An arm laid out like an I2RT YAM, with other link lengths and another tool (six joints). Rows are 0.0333 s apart.
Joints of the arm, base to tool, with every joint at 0 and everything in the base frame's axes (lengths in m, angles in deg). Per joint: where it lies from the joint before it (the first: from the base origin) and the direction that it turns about. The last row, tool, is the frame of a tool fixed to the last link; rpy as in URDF.
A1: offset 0 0 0.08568 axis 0 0 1
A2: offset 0.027 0.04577 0.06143 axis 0 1 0
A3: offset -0.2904 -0.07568 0 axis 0 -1 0
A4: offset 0.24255 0.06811 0.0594 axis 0 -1 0
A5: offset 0.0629 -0.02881 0.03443 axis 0 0 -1
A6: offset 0.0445 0 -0.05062 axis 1 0 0
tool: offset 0.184 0.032 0.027 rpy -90.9 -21.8 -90
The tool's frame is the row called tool.
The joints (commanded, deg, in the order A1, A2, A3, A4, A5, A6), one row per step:
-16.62, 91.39, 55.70, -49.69, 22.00, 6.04
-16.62, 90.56, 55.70, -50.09, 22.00, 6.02
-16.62, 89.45, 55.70, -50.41, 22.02, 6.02
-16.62, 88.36, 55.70, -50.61, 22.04, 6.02
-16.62, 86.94, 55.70, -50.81, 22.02, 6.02
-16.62, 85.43, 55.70, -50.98, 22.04, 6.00
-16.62, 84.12, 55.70, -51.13, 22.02, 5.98
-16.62, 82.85, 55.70, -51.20, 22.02, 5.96
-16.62, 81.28, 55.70, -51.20, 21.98, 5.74
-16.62, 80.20, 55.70, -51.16, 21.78, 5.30
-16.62, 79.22, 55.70, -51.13, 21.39, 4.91
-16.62, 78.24, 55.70, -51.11, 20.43, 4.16
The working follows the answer.
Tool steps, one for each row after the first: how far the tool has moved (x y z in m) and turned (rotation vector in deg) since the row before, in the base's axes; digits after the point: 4 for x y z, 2 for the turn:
-0.0007, 0.0002, 0.0037, -0.12, -0.40, 0.02
0.0000, -0.0001, 0.0051, -0.25, -0.75, 0.00
0.0004, -0.0002, 0.0051, -0.27, -0.85, 0.00
0.0007, -0.0001, 0.0066, -0.33, -1.17, 0.00
0.0007, -0.0003, 0.0071, -0.40, -1.27, 0.02
0.0005, -0.0001, 0.0061, -0.31, -1.11, 0.02
0.0007, -0.0002, 0.0061, -0.34, -1.14, 0.02
0.0011, -0.0001, 0.0075, -0.43, -1.42, 0.21
0.0010, 0.0007, 0.0050, -0.18, -0.94, 0.44
0.0011, 0.0015, 0.0043, 0.02, -0.91, 0.45
0.0016, 0.0038, 0.0037, 0.49, -0.91, 0.94

Tool pose at each row, in the base's axes (x y z in m, rotation vector in deg; rounded; the steps above come from the unrounded poses):
0.2759, -0.1338, 0.0606, 112.00, -115.85, 19.88
0.2752, -0.1336, 0.0643, 112.03, -116.01, 20.43
0.2751, -0.1337, 0.0694, 112.04, -116.34, 21.45
0.2755, -0.1339, 0.0745, 112.04, -116.70, 22.60
0.2763, -0.1340, 0.0812, 112.07, -117.22, 24.15
0.2770, -0.1343, 0.0883, 112.08, -117.74, 25.89
0.2776, -0.1344, 0.0945, 112.10, -118.19, 27.38
0.2783, -0.1346, 0.1005, 112.10, -118.64, 28.93
0.2794, -0.1347, 0.1081, 112.30, -119.03, 30.92
0.2804, -0.1339, 0.1130, 112.82, -119.08, 32.21
0.2815, -0.1324, 0.1174, 113.46, -119.23, 33.28
0.2831, -0.1286, 0.1211, 114.91, -119.28, 34.02

